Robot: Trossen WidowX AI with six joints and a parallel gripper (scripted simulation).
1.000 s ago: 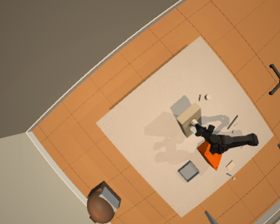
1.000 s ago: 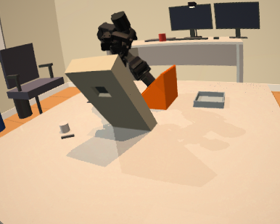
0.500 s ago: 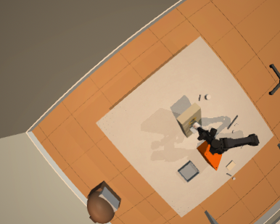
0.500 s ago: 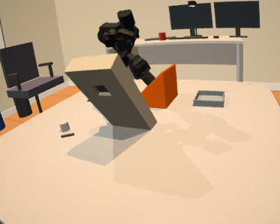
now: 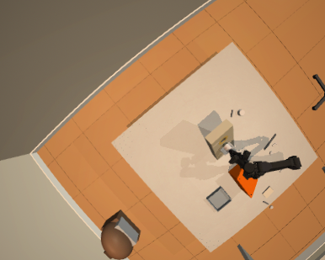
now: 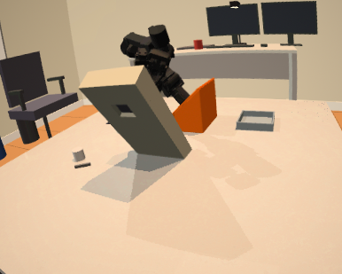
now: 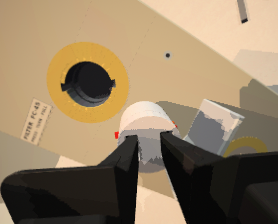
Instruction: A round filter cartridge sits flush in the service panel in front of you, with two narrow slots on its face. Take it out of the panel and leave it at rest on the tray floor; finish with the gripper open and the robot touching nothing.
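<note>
Now: the round filter cartridge 10 mm below my gripper tip and 10 mm ahead of it. The rest, counted from my gripper tip: grey tray 330 mm behind, 310 mm to the left, 210 mm below; beige service panel 60 mm below, 50 mm ahead, 10 mm to the right.
</note>
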